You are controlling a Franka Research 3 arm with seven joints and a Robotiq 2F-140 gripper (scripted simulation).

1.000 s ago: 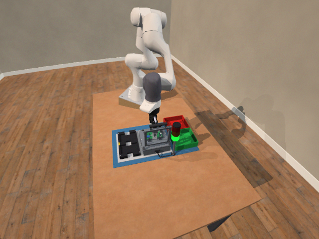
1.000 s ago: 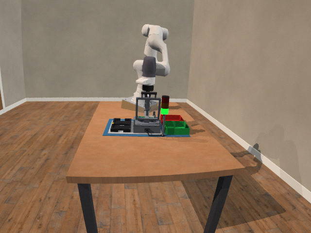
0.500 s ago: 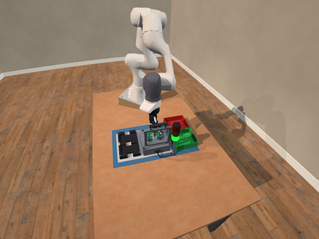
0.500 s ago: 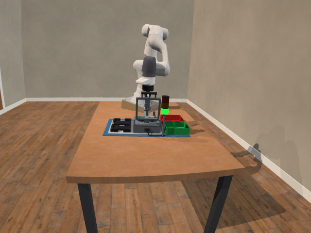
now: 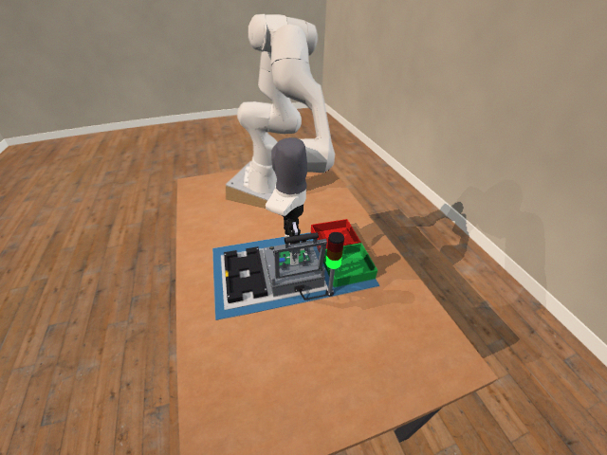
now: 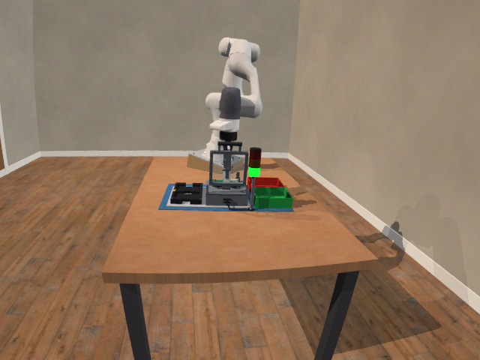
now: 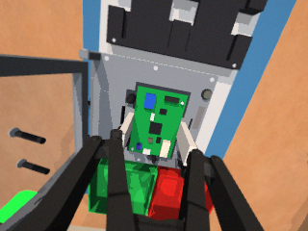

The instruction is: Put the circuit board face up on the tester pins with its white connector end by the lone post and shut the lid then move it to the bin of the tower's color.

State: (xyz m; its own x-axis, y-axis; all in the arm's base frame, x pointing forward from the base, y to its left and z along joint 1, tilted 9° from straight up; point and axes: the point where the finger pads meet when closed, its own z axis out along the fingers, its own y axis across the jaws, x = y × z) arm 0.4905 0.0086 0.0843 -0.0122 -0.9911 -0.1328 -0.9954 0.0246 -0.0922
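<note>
Right now the dark plate is 1 cm ahead of my hand, 1 cm to the left of it and 3 cm below it. The rest, counted from my hand: tester lid 11 cm ahead, 9 cm above; then green circuit board 2 cm below; then green bin 5 cm ahead, 20 cm to the left, 8 cm below.
</note>
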